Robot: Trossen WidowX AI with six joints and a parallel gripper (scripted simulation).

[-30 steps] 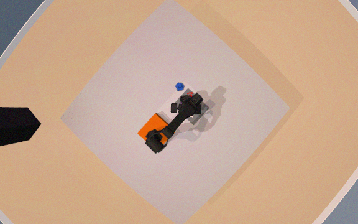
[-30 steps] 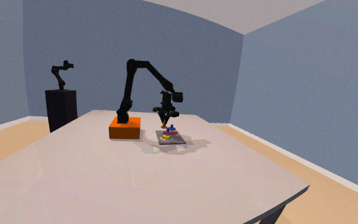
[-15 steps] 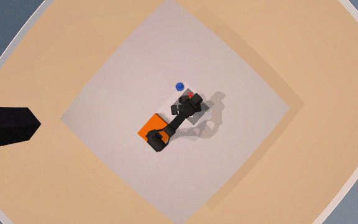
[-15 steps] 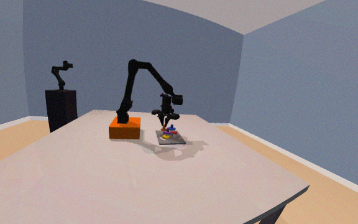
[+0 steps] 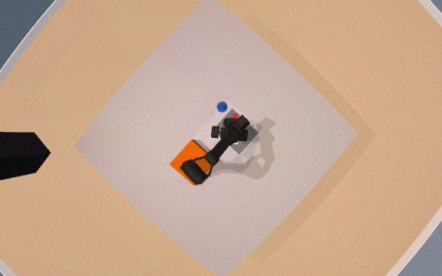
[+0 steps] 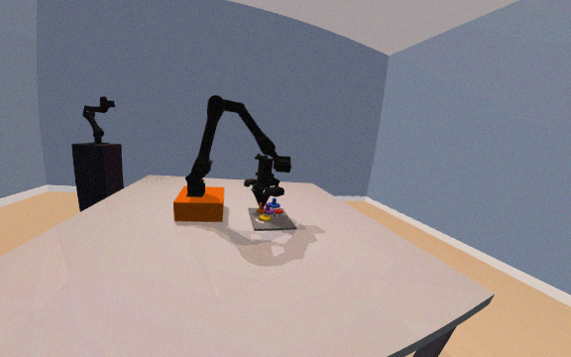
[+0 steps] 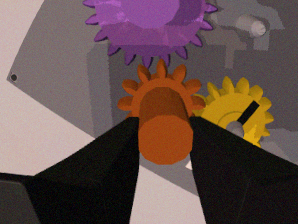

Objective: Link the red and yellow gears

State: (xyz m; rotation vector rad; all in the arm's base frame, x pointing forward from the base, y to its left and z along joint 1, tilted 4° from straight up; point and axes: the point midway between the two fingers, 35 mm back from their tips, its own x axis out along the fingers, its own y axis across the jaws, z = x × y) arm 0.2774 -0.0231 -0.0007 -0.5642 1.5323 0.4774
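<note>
Right now the yellow gear is 1 cm ahead of my gripper tip, 4 cm to the right of it and 3 cm below it. Also, from my gripper tip: orange gear: 1 cm below; purple gear: 3 cm ahead, 3 cm to the left, 3 cm below; red gear: 8 cm ahead, 3 cm to the left, 3 cm below.
</note>
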